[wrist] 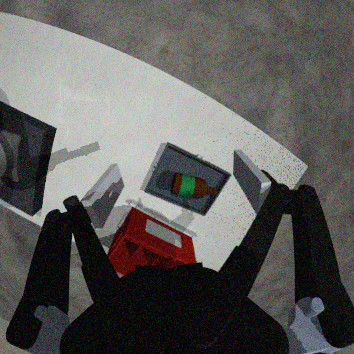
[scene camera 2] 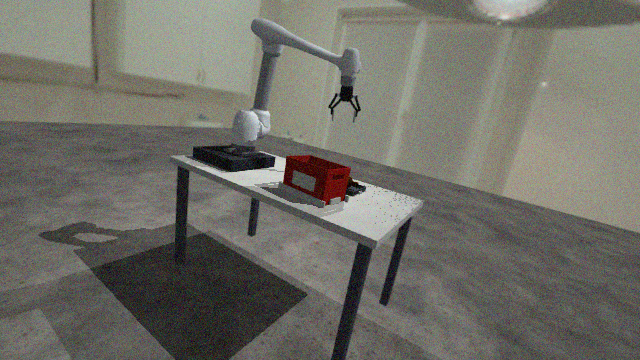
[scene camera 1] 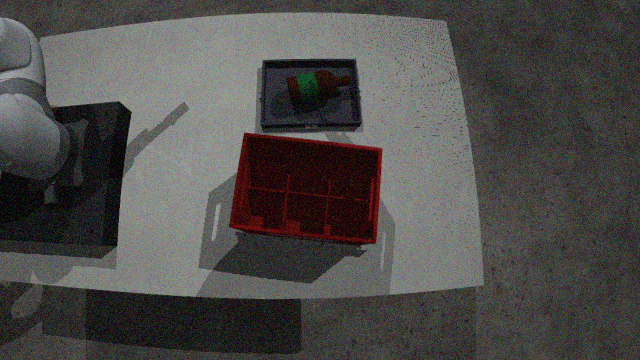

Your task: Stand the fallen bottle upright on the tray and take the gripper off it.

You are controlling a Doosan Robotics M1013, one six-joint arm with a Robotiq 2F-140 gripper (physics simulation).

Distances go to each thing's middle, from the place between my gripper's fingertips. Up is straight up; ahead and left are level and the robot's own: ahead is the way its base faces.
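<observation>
Brown bottle (scene camera 1: pixel 319 85): 140 mm ahead of my hand, 140 mm to the right of it, 340 mm below it.
</observation>
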